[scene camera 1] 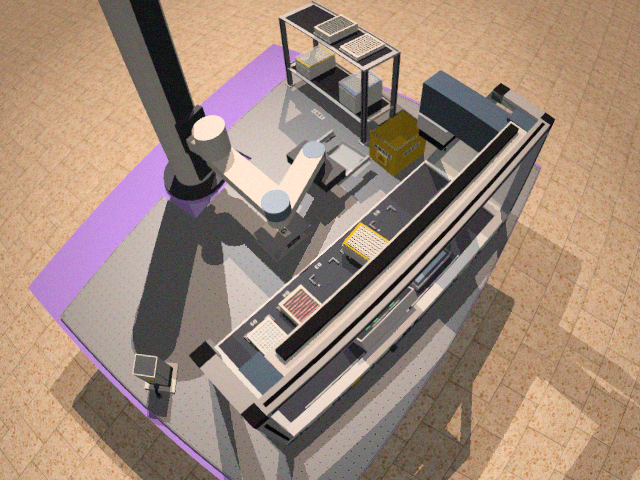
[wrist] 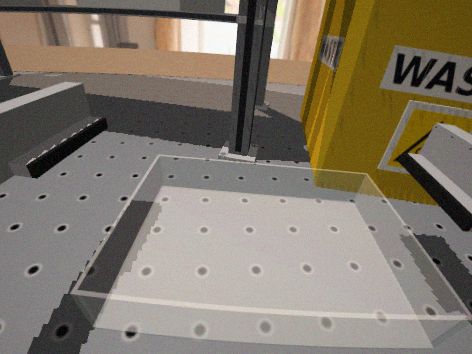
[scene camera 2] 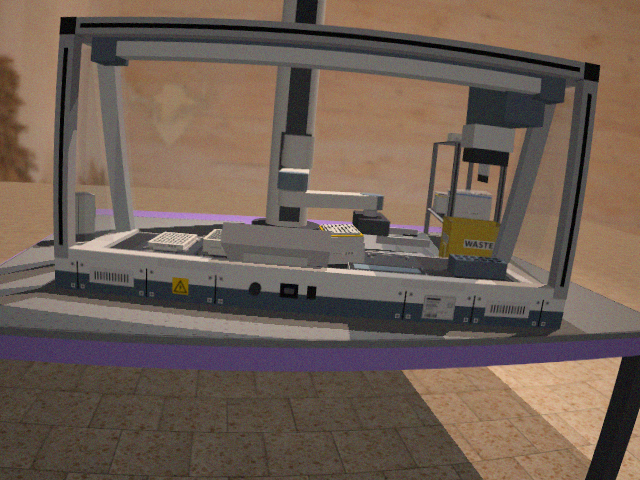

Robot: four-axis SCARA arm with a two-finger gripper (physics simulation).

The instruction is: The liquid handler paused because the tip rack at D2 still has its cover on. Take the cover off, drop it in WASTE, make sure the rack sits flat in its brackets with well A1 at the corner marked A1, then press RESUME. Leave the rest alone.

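Pixels of known places: gripper, fingertip midpoint: (scene camera 1: pixel 350 144) (wrist: pixel 254 121) (scene camera 2: pixel 423 238); arm's base, link origin: (scene camera 1: pixel 196 172).
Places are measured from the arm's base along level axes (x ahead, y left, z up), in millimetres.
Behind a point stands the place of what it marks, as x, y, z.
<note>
The clear cover (scene camera 1: pixel 350 152) {426, 357, 15} (wrist: pixel 250 245) {434, 326, 14} lies open side up on the perforated table beside the yellow WASTE bin (scene camera 1: pixel 397 149) {602, 360, 147} (scene camera 2: pixel 470 235) (wrist: pixel 350 107) {494, 378, 72}. My gripper (scene camera 1: pixel 344 158) (wrist: pixel 254 121) {432, 349, 71} is open and low, its fingers apart on either side of the cover in the wrist view, with nothing between its pads. The yellow-rimmed tip rack (scene camera 1: pixel 364 242) (scene camera 2: pixel 341 230) stands at D2 on the deck, its white top uncovered. Whether it sits fully flat, and its A1 corner, cannot be made out. A RESUME label is not legible in these views.
A shelf cart (scene camera 1: pixel 364 103) {442, 417, 220} (wrist: pixel 243 90) {434, 417, 68} with boxed racks stands behind the cover. The gantry beam (scene camera 1: pixel 403 240) {855, -117, 523} (scene camera 2: pixel 330 64) {926, -65, 448} crosses above the deck. A grey block marked RG (scene camera 1: pixel 283 230) {448, -40, 63} sits under the arm. A red-patterned plate (scene camera 1: pixel 300 305) {643, -213, 93} and a white plate (scene camera 1: pixel 267 334) {615, -329, 75} stand on the deck.
</note>
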